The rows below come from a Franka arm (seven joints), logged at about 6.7 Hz.
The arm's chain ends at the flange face. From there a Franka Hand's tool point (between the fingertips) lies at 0.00 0.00 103.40 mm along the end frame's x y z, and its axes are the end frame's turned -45 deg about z.
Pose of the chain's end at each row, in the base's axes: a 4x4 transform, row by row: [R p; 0 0 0 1], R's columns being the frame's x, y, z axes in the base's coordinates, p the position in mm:
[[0.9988 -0.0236 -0.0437 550.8], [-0.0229 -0.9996 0.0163 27.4], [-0.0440 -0.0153 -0.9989 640.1], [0 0 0 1]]
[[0.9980 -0.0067 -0.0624 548.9], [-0.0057 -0.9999 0.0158 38.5], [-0.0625 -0.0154 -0.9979 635.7], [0 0 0 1]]
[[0.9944 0.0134 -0.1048 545.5], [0.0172 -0.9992 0.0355 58.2], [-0.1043 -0.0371 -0.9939 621.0], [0 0 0 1]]
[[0.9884 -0.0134 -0.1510 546.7], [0.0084 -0.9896 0.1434 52.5], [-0.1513 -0.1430 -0.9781 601.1], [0 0 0 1]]
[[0.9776 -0.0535 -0.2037 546.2], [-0.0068 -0.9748 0.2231 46.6], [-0.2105 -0.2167 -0.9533 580.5], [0 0 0 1]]
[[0.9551 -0.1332 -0.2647 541.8], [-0.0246 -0.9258 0.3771 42.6], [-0.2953 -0.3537 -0.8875 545.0], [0 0 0 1]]
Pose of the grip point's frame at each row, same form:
[[0.7229 0.6896 -0.0437 546.3], [0.6906 -0.7230 0.0163 29.1], [-0.0203 -0.0419 -0.9989 536.8], [0 0 0 1]]
[[0.7104 0.7010 -0.0624 542.4], [0.7030 -0.7111 0.0158 40.1], [-0.0333 -0.0551 -0.9979 532.5], [0 0 0 1]]
[[0.6937 0.7126 -0.1048 534.7], [0.7187 -0.6944 0.0355 61.9], [-0.0475 -0.1000 -0.9939 518.2], [0 0 0 1]]
[[0.7084 0.6894 -0.1510 531.1], [0.7057 -0.6938 0.1434 67.3], [-0.0059 -0.2081 -0.9781 500.0], [0 0 0 1]]
[[0.7291 0.6534 -0.2037 525.1], [0.6845 -0.6941 0.2231 69.7], [0.0044 -0.3021 -0.9533 481.9], [0 0 0 1]]
[[0.7695 0.5812 -0.2647 514.4], [0.6372 -0.6720 0.3771 81.6], [0.0413 -0.4589 -0.8875 453.2], [0 0 0 1]]

